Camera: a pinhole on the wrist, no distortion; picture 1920 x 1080 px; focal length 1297.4 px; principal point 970.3 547.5 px. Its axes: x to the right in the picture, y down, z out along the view. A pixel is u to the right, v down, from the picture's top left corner.
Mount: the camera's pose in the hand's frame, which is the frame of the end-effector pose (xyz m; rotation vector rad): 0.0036 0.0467 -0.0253 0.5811 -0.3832 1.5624
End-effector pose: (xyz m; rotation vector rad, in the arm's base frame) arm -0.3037 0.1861 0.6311 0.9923 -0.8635 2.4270
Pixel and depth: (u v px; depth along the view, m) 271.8 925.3 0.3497
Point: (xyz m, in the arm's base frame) -0.0195 0.3068 0.8101
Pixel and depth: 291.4 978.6 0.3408
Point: -0.0178 0.2966 0.7959
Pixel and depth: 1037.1 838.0 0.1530
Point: -0.2240 0.1412 0.6983
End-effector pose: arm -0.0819 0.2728 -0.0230 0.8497 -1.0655 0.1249
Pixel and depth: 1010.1 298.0 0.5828
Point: -0.1803 -0.2599 0.0800
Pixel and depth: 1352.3 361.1 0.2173
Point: -0.1719 0.1162 0.0537
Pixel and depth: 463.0 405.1 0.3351
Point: -0.0405 -0.0340 -0.0564
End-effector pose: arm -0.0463 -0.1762 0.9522 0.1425 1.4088 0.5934
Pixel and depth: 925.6 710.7 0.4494
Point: 0.3429 -0.2812 0.9080
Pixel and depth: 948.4 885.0 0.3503
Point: 0.2542 -0.2691 0.9638
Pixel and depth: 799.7 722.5 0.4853
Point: 0.3633 -0.3338 0.8853
